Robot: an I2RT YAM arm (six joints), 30 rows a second.
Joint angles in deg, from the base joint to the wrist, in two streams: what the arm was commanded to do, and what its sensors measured. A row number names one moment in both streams.
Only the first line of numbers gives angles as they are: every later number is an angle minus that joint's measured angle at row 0.
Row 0, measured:
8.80 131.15 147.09 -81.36 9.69 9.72
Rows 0 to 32, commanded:
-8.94 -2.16 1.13 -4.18 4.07 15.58
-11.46 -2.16 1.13 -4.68 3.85 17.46
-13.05 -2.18 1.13 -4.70 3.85 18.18
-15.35 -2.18 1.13 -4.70 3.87 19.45
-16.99 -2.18 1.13 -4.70 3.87 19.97
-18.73 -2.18 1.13 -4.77 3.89 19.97
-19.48 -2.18 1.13 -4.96 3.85 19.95
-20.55 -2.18 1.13 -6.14 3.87 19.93
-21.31 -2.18 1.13 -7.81 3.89 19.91
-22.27 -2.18 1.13 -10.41 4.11 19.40
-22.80 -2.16 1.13 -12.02 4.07 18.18
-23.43 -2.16 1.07 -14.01 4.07 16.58
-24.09 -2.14 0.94 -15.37 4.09 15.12
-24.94 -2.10 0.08 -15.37 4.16 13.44
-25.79 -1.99 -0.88 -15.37 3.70 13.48
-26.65 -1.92 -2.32 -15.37 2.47 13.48
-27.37 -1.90 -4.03 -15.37 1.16 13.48
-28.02 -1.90 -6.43 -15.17 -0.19 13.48
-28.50 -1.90 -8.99 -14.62 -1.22 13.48
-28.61 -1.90 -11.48 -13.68 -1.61 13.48
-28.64 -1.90 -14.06 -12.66 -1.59 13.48
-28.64 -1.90 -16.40 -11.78 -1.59 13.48
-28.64 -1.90 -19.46 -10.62 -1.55 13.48
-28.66 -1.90 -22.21 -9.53 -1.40 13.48
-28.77 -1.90 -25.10 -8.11 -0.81 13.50
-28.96 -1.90 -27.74 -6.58 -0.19 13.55
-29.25 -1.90 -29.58 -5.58 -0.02 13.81
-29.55 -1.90 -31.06 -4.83 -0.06 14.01
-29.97 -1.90 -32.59 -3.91 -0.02 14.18
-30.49 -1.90 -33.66 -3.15 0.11 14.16
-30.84 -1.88 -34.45 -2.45 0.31 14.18
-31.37 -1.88 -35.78 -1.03 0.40 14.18
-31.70 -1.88 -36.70 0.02 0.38 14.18
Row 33, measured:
-30.12 -1.29 -33.90 -1.99 -0.67 13.85
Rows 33 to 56, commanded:
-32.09 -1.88 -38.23 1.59 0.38 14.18
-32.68 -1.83 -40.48 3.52 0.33 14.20
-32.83 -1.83 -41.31 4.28 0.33 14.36
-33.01 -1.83 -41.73 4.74 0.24 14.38
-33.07 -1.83 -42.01 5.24 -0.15 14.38
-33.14 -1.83 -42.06 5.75 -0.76 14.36
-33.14 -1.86 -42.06 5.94 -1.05 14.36
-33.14 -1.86 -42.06 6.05 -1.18 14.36
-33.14 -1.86 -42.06 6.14 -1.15 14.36
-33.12 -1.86 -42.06 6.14 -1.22 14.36
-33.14 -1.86 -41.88 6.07 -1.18 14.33
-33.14 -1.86 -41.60 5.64 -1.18 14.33
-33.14 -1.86 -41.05 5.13 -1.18 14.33
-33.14 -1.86 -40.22 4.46 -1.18 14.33
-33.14 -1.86 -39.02 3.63 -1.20 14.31
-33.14 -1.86 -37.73 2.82 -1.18 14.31
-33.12 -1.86 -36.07 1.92 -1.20 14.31
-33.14 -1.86 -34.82 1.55 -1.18 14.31
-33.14 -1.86 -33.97 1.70 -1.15 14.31
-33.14 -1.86 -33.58 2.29 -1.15 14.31
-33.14 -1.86 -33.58 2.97 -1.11 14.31
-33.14 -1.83 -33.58 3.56 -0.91 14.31
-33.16 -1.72 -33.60 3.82 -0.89 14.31
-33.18 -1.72 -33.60 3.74 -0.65 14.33
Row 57, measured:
-33.12 -1.29 -34.47 3.47 -1.15 13.85
